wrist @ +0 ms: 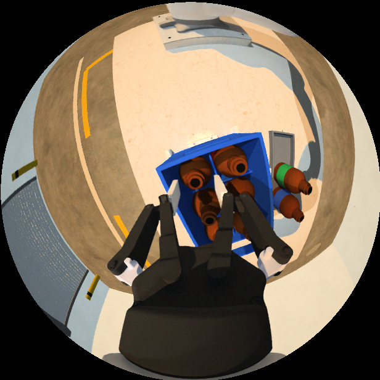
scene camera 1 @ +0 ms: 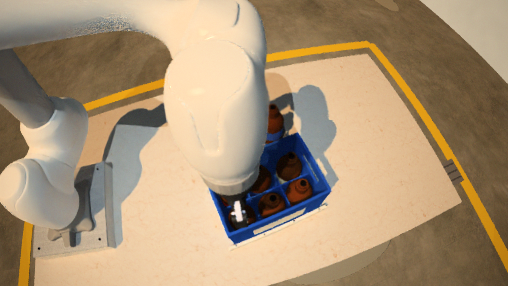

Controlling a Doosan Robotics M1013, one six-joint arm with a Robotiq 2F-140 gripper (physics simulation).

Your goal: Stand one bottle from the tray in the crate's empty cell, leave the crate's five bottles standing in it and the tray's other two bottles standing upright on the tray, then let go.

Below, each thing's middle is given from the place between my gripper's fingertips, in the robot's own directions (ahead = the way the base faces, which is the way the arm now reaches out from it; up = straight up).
Scene:
Now: the green-banded bottle point(wrist: 291, 178) 28 cm to the left of my hand, 10 cm ahead of it and 9 cm below it.

